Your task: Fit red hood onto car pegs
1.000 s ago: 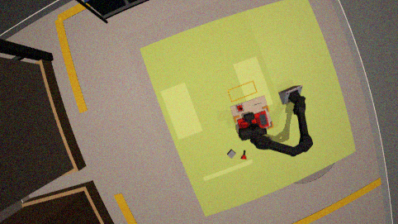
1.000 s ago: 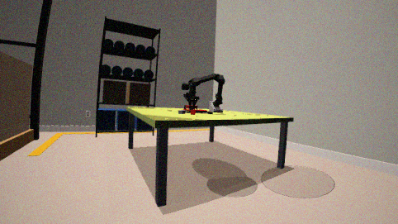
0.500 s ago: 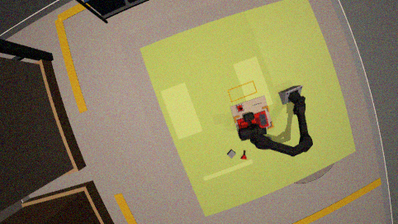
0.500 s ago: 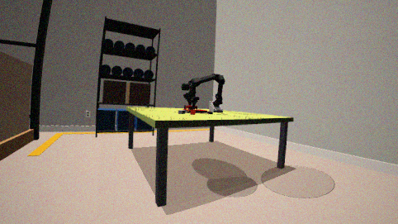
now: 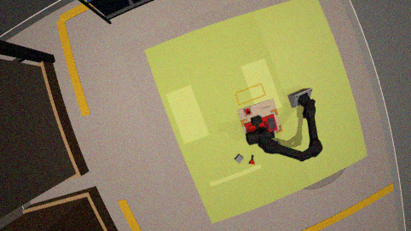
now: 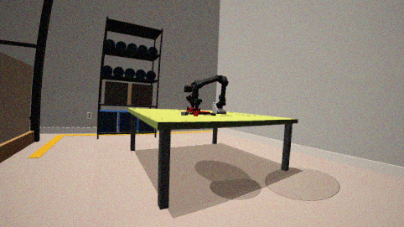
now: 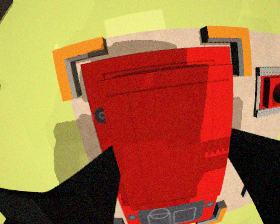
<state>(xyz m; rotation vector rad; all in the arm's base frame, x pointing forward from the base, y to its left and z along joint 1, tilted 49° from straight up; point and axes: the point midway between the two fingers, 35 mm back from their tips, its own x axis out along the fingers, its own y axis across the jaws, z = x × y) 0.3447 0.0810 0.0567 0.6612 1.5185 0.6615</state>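
Right now the red hood is 1 cm above my gripper tip. From my gripper tip the other things lie so: grey engine block (1 cm below); jig (4 cm behind, 3 cm below, 2 cm to the right).
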